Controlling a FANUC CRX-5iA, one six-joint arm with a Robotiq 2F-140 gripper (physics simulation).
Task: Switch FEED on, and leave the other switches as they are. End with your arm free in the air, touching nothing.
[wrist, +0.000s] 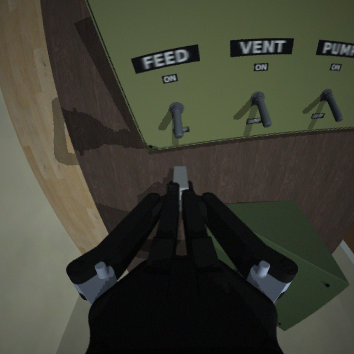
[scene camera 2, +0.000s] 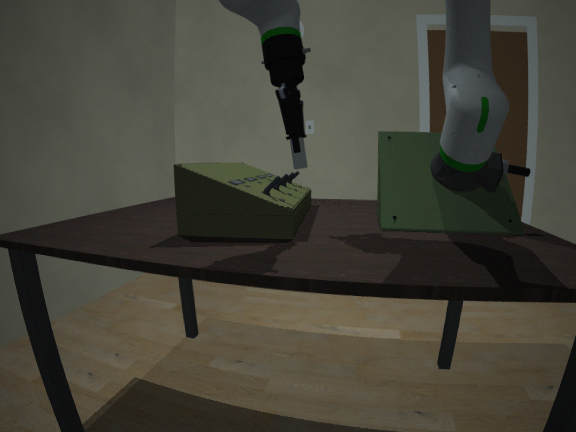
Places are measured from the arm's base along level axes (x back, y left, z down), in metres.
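Pixels of known places: gripper, fingertip midpoint: (wrist: 179,175) (scene camera 2: 300,168); arm's base, link origin: (scene camera 2: 457,170).
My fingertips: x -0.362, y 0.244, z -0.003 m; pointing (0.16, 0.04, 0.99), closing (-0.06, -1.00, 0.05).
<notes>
For each thing: its top centre in the pictures, then the offset to it from my fingertips. "pt": a spot on its surface instead. Level surfaces: height alone.
- FEED switch, surface spot: (wrist: 177,121) pt dx -0.066, dy +0.009, dz +0.029 m
- VENT switch, surface spot: (wrist: 262,110) pt dx -0.093, dy -0.104, dz +0.030 m
- PUMP switch, surface spot: (wrist: 333,106) pt dx -0.121, dy -0.220, dz +0.031 m
- dark wooden table, surface height: dz +0.144 m
The FEED switch (wrist: 177,121) is a grey lever at the left end of the row in the wrist view, tilted toward its OFF mark. The VENT switch (wrist: 262,110) and the PUMP switch (wrist: 333,106) also tilt toward their OFF side. They stand on the sloping face of a green console (scene camera 2: 235,220) (wrist: 215,95). My gripper (scene camera 2: 300,167) (wrist: 179,175) is shut with nothing between its fingers. It is in the air, apart from the levers: above their tips in the scene view, and below the FEED lever in the wrist view's picture.
A dark wooden table (scene camera 2: 320,265) (wrist: 240,170) bears the console. A larger green wedge-shaped block (scene camera 2: 407,185) (wrist: 265,225) stands to the right, with the arm's base (scene camera 2: 462,170) mounted on it. A wall and a door (scene camera 2: 435,75) are behind.
</notes>
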